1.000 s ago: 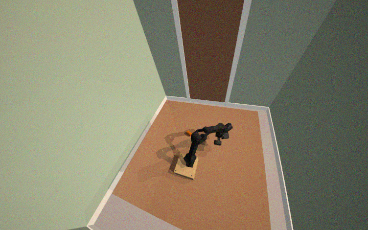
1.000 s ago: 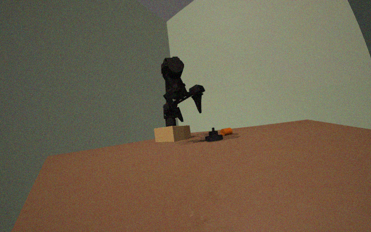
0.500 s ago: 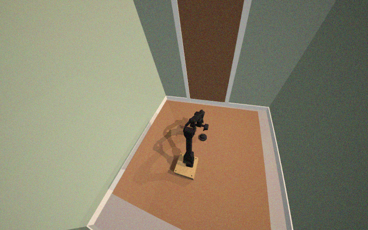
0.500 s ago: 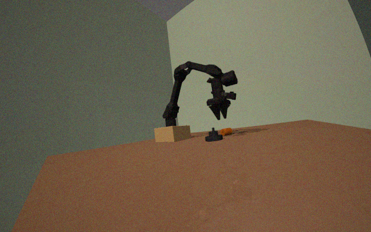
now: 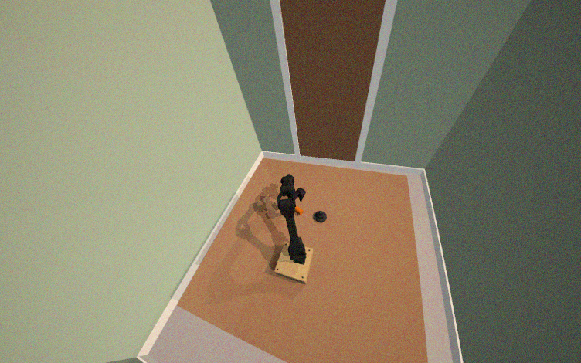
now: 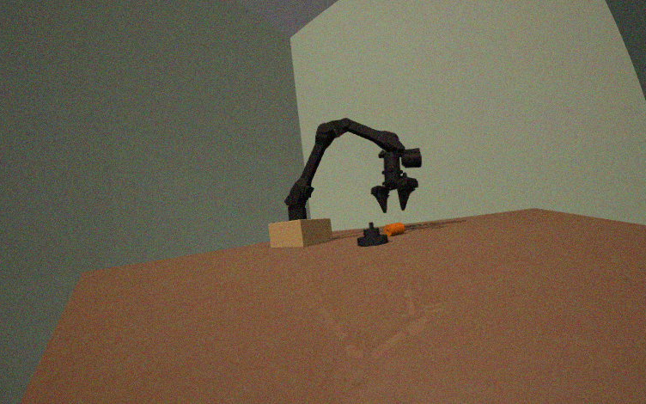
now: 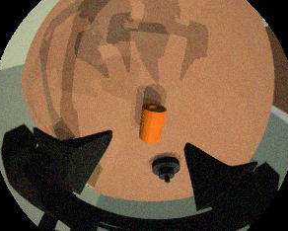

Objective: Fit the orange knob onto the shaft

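The orange knob lies 60 mm below my gripper tip and 10 mm to the right of it. Round my gripper tip: round pedestal: 170 mm to the right, 50 mm below, 20 mm behind.
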